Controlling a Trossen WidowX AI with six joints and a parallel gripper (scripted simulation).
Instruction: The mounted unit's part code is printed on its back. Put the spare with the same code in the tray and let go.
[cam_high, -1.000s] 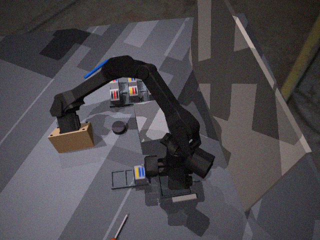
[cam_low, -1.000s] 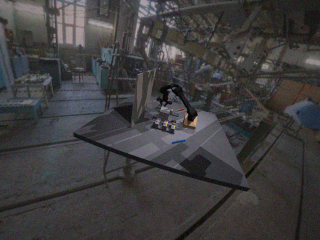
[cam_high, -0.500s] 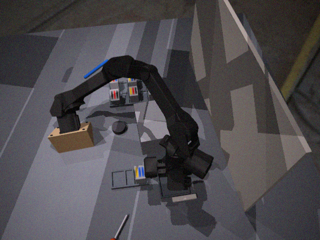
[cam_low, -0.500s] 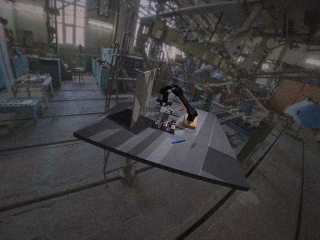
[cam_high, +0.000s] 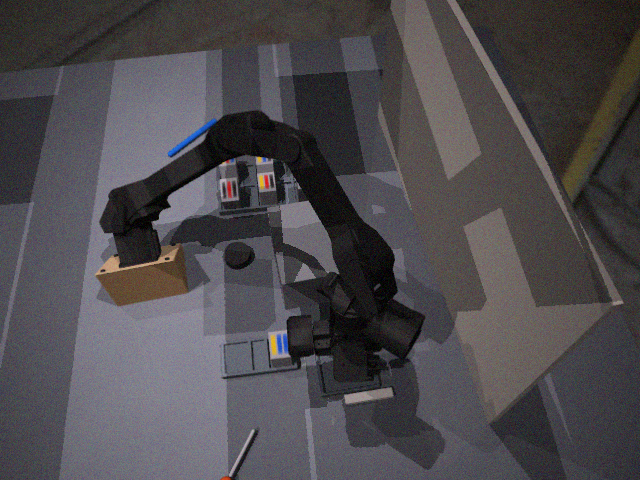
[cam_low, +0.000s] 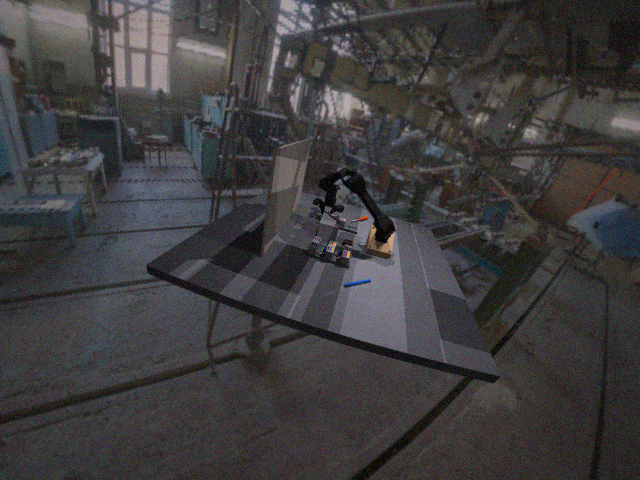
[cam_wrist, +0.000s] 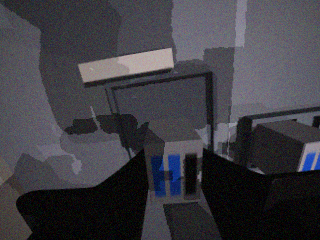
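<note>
The grey spare block lies 20 mm above my gripper tip. The rest, counted from my gripper tip: black puck (140 mm behind, 240 mm to the left, 10 mm below); tray (20 mm below); flat holder (140 mm behind, 40 mm to the left, 20 mm below).
</note>
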